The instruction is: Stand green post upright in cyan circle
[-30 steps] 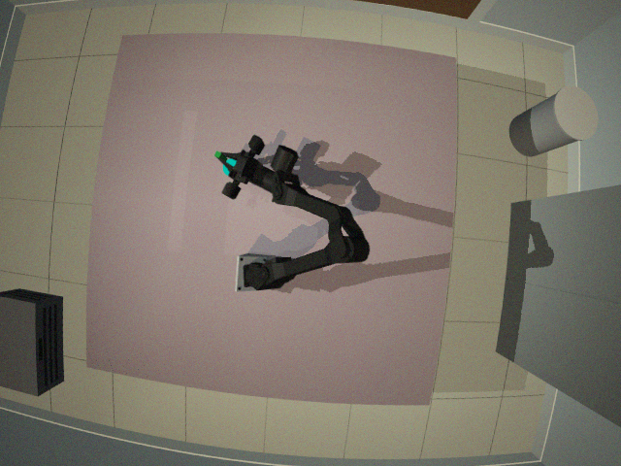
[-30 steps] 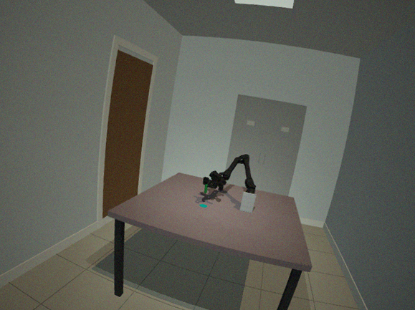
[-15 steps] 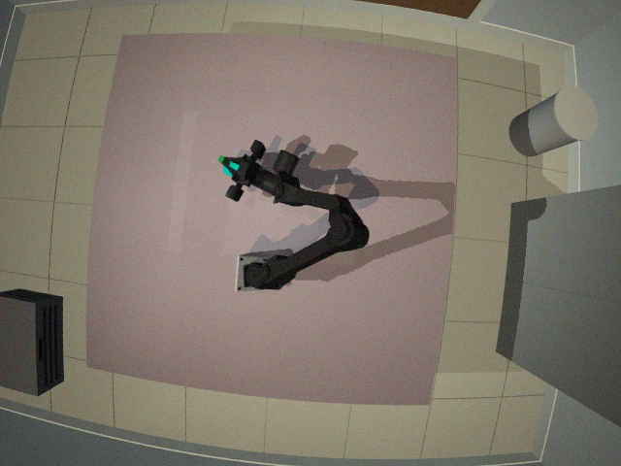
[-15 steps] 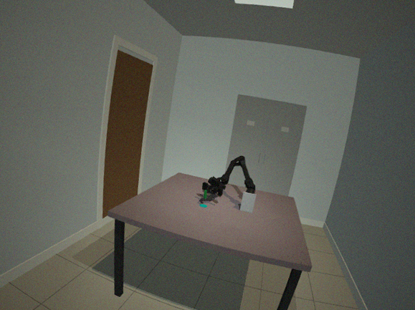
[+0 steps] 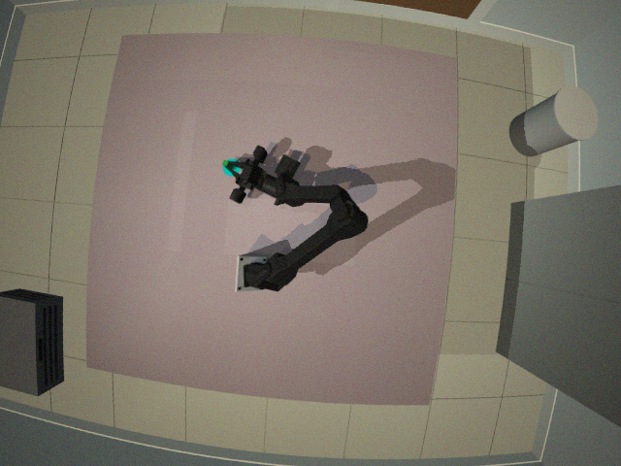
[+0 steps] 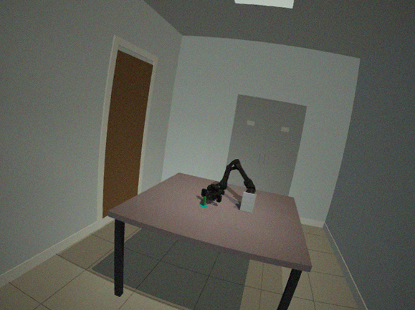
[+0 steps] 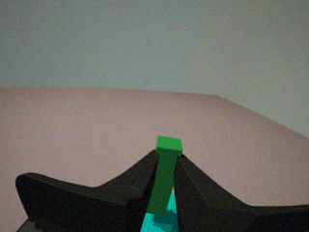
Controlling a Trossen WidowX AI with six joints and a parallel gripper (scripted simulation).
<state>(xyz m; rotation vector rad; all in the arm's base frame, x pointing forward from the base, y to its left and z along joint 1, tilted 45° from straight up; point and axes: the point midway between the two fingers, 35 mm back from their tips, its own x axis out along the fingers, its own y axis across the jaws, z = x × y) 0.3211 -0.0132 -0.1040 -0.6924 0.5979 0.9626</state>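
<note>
The green post is 2 cm below my gripper tip. Round my gripper tip: cyan circle (7 cm below).
</note>
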